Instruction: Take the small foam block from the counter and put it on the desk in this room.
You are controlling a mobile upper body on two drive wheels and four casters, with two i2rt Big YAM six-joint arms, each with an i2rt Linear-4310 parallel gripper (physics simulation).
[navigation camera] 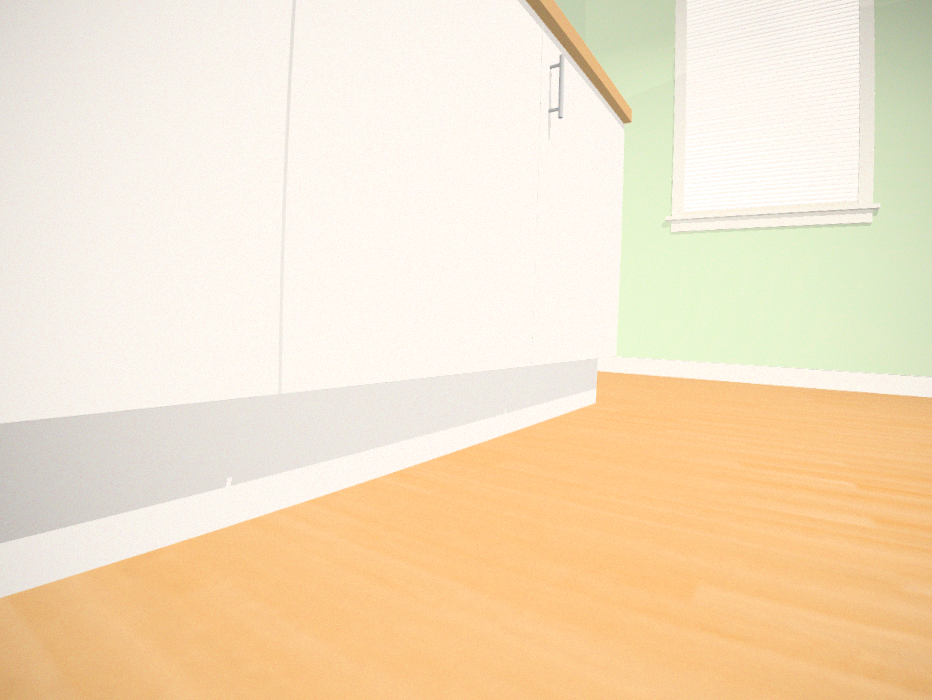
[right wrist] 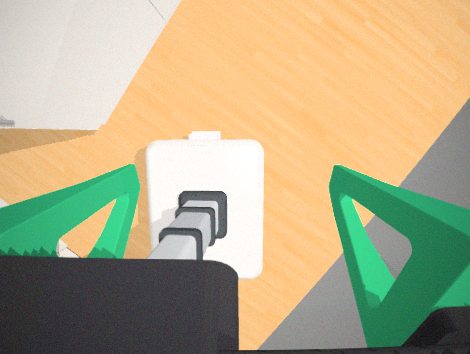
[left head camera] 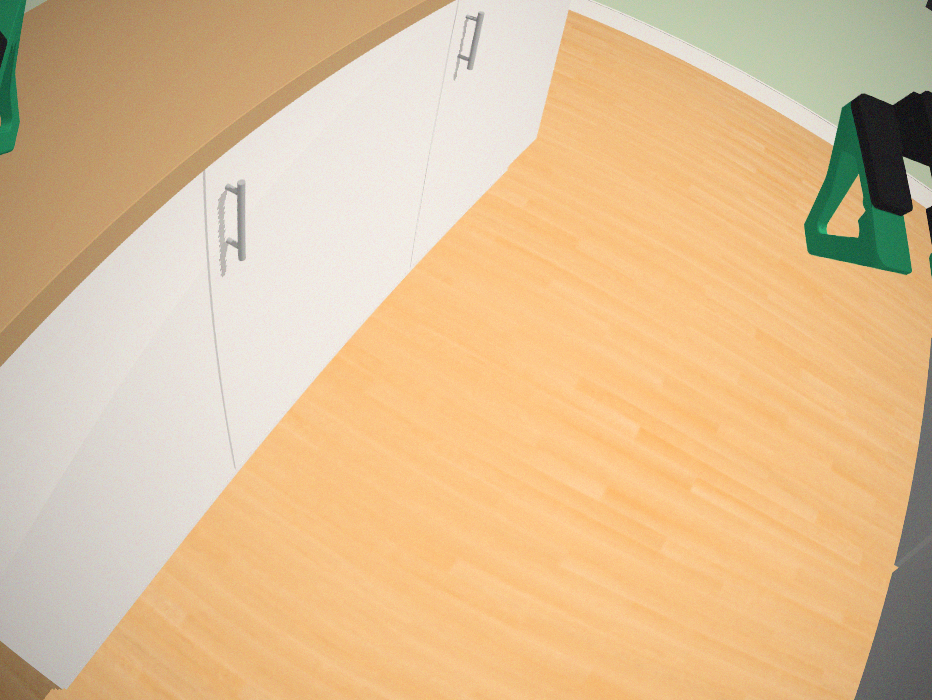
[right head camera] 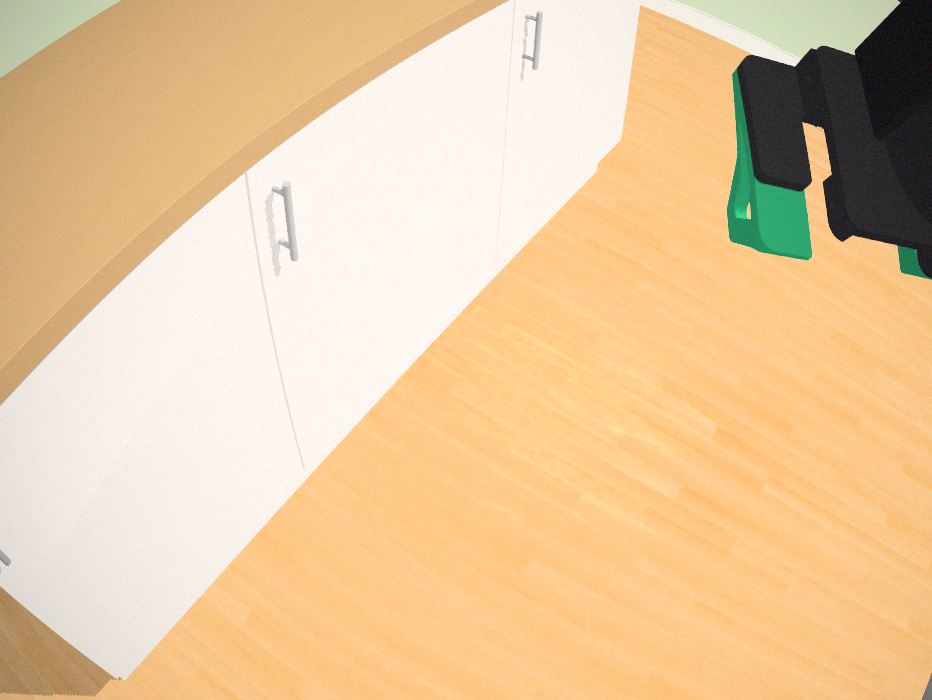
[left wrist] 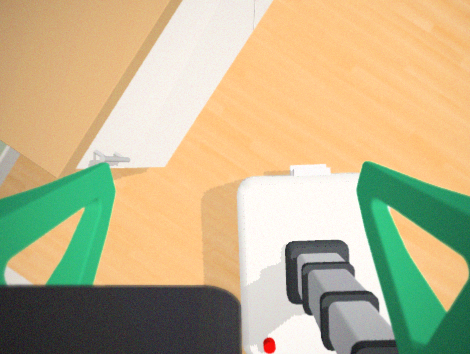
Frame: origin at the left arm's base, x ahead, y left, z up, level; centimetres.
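Seen in the pictures: left gripper, fingertip midpoint: [left wrist: 235, 176]; right gripper, fingertip midpoint: [right wrist: 234, 175] [left head camera: 875, 255] [right head camera: 824, 243].
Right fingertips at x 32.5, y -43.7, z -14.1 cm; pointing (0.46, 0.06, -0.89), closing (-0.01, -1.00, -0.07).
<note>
A point is followed by its place in that frame.
The counter [left head camera: 188, 67] {x 100.8, y 0.6, z -50.0 cm} [right head camera: 226, 75] {x 100.2, y 1.2, z -50.0 cm} [left wrist: 75, 65] {x 52.7, y 25.0, z -50.0 cm} has a tan top over white cabinet doors and runs along the upper left of both head views. Its top edge also shows in the navigation camera [navigation camera: 583, 56] {x 147.7, y -51.7, z -53.7 cm}. The foam block does not show in these views, and no desk can be made out. My left gripper [left wrist: 235, 176] {x 36.3, y 0.2, z -12.0 cm} is open with nothing between its fingers; part of one green finger shows at the left edge of the left head view, over the counter. My right gripper [right wrist: 234, 175] {x 32.5, y -43.7, z -14.1 cm} is open and empty, over the floor to the right of the counter in the head views.
The robot's white base [left wrist: 285, 210] {x 20.9, y -12.7, z -115.0 cm} [right wrist: 205, 165] {x 21.5, y -23.7, z -115.0 cm} stands close to the cabinet. Bar handles [left head camera: 241, 220] {x 87.1, y -9.2, z -66.3 cm} [right head camera: 290, 220] {x 87.1, y -9.2, z -66.2 cm} stick out from the doors. A grey surface [left head camera: 904, 617] {x 40.2, y -142.2, z -127.8 cm} [right wrist: 430, 165] {x 20.3, y -127.9, z -130.1 cm} lies to the right. A green wall [navigation camera: 768, 301] {x 258.1, y -176.1, z -101.0 cm} with a window [navigation camera: 772, 105] {x 258.1, y -175.0, z -6.3 cm} stands beyond the counter's end.
</note>
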